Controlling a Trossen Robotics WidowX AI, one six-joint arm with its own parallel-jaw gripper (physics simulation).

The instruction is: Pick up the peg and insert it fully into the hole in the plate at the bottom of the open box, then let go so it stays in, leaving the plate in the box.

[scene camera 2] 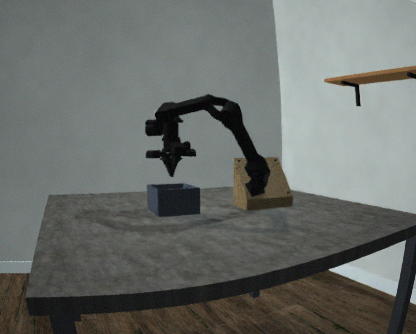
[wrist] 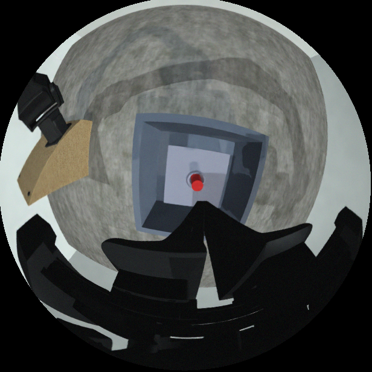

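Seen in the pictures: gripper, fingertip midpoint: [scene camera 2: 171,176]; arm's base at its link origin: [scene camera 2: 255,188].
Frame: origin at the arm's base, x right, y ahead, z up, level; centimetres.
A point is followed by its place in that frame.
Note:
The red peg [wrist: 197,183] stands upright in the ringed hole of the pale square plate [wrist: 179,162], near the plate's middle. How deep it sits is hard to tell. The plate lies on the bottom of the open blue-grey box [scene camera 2: 179,202] {x 0.7, y 31.5, z -3.1 cm} [wrist: 136,175]. Peg and plate are hidden by the box walls in the scene view. My gripper [scene camera 2: 172,175] {x 8.8, y 31.3, z 5.4 cm} [wrist: 201,205] points down above the open box, clear of its rim. Its fingertips are together with nothing between them, and they are apart from the peg.
A tan wedge-shaped block [scene camera 2: 241,185] {x 3.0, y 4.5, z 1.2 cm} [wrist: 70,162] stands beside the arm's base, to the right of the box in the scene view. All stand on the grey table [scene camera 2: 150,255] {x -41.2, y 55.8, z -8.0 cm} [wrist: 175,95]. A wooden shelf [scene camera 2: 375,76] is on the right wall.

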